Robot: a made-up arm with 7 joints. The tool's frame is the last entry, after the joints.
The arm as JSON. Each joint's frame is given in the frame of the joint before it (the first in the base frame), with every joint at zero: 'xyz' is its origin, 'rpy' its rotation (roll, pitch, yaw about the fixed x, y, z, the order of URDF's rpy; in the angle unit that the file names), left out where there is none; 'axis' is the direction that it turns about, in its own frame. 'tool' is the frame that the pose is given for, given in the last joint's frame.
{
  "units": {
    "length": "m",
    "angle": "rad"
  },
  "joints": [
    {
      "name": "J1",
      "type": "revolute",
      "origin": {
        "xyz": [
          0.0,
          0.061,
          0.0
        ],
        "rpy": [
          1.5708,
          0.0,
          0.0
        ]
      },
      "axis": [
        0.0,
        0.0,
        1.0
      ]
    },
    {
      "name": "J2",
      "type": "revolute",
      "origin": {
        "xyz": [
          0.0,
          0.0,
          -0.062
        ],
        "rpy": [
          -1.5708,
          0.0,
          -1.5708
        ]
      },
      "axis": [
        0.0,
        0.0,
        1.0
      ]
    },
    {
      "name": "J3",
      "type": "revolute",
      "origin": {
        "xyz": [
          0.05,
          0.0,
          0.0
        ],
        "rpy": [
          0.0,
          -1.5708,
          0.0
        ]
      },
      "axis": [
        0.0,
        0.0,
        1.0
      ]
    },
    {
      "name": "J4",
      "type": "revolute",
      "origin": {
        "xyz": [
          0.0,
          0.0,
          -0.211
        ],
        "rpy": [
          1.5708,
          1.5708,
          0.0
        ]
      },
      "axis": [
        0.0,
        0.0,
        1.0
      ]
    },
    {
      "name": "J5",
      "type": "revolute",
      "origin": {
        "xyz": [
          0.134,
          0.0,
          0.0
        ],
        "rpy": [
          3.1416,
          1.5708,
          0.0
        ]
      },
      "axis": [
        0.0,
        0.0,
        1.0
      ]
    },
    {
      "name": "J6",
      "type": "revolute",
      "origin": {
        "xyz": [
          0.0,
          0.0,
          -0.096
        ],
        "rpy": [
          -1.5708,
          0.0,
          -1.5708
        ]
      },
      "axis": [
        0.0,
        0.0,
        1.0
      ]
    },
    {
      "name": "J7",
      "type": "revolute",
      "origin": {
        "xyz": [
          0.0,
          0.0,
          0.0
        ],
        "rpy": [
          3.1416,
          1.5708,
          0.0
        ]
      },
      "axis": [
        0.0,
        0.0,
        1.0
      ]
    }
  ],
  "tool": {
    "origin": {
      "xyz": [
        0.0,
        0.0,
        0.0
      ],
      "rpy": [
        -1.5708,
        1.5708,
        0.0
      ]
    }
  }
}
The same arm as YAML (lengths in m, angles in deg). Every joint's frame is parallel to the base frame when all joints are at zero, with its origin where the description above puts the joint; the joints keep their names.
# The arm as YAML. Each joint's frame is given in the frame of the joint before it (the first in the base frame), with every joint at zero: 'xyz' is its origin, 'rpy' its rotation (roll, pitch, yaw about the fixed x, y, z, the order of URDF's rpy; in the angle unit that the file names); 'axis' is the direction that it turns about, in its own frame. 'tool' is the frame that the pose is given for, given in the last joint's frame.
units:
  length: m
  angle: deg
joints:
  - name: J1
    type: revolute
    origin:
      xyz: [0.0, 0.061, 0.0]
      rpy: [0.0, 0.0, 0.0]
    axis: "-y"
  - name: J2
    type: revolute
    origin:
      xyz: [0.0, 0.062, 0.0]
      rpy: [0.0, 0.0, 0.0]
    axis: "+x"
  - name: J3
    type: revolute
    origin:
      xyz: [0.0, 0.0, -0.05]
      rpy: [0.0, 0.0, 0.0]
    axis: "+z"
  - name: J4
    type: revolute
    origin:
      xyz: [0.0, 0.0, -0.211]
      rpy: [0.0, 0.0, 0.0]
    axis: "-y"
  - name: J5
    type: revolute
    origin:
      xyz: [0.0, 0.0, -0.134]
      rpy: [0.0, 0.0, 0.0]
    axis: "+z"
  - name: J6
    type: revolute
    origin:
      xyz: [0.0, 0.0, -0.096]
      rpy: [0.0, 0.0, 0.0]
    axis: "+y"
  - name: J7
    type: revolute
    origin:
      xyz: [0.0, 0.0, 0.0]
      rpy: [0.0, 0.0, 0.0]
    axis: "-x"
tool:
  origin:
    xyz: [0.0, 0.0, 0.0]
    rpy: [0.0, 0.0, 0.0]

